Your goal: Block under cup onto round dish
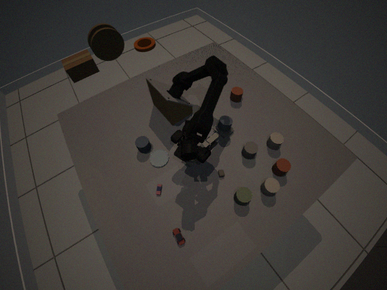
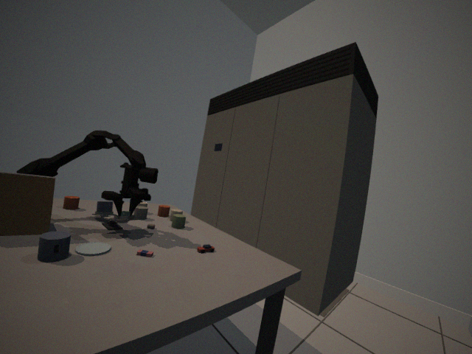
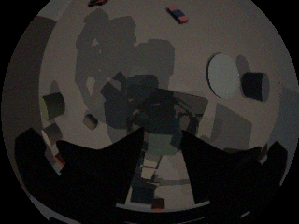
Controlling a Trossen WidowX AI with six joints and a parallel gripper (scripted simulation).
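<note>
The round dish lies 120 mm behind my gripper tip, 120 mm to the right of it and 80 mm below it. The rest, counted from my gripper tip: balance (10 mm behind, 120 mm to the left, 60 mm below); balance beam (10 mm behind, 120 mm to the left, 40 mm below); teal block (10 mm above).
</note>
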